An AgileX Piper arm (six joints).
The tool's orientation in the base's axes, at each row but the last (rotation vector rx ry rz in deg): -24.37 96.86 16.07; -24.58 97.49 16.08; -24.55 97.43 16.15; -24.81 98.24 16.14; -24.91 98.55 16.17; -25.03 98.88 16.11; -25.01 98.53 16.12; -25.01 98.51 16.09; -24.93 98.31 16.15; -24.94 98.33 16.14; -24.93 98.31 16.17
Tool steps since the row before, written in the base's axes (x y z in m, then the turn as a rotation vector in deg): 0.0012 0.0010 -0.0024 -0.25 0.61 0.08; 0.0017 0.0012 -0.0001 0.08 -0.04 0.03; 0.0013 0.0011 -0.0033 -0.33 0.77 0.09; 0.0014 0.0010 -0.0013 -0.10 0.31 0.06; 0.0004 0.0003 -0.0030 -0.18 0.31 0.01; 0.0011 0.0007 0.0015 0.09 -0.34 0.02; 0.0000 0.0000 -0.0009 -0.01 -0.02 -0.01; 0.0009 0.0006 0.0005 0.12 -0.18 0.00; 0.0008 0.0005 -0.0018 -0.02 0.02 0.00; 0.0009 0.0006 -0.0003 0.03 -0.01 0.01; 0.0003 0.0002 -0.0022 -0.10 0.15 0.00
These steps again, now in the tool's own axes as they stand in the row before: 0.0021 0.0005 0.0019 -0.12 0.65 0.02; -0.0003 0.0003 0.0020 -0.04 -0.07 0.05; 0.0029 0.0006 0.0022 -0.14 0.83 0.01; 0.0009 0.0004 0.0019 -0.08 0.32 0.03; 0.0028 0.0003 0.0011 -0.02 0.36 -0.03; -0.0017 0.0001 0.0010 0.01 -0.35 -0.07; 0.0009 0.0000 0.0002 0.01 -0.01 -0.02; -0.0007 0.0001 0.0010 0.01 -0.21 0.03; 0.0016 0.0002 0.0013 0.00 0.03 -0.01; 0.0001 0.0002 0.0011 -0.01 -0.02 0.02; 0.0021 0.0002 0.0008 0.00 0.18 -0.03
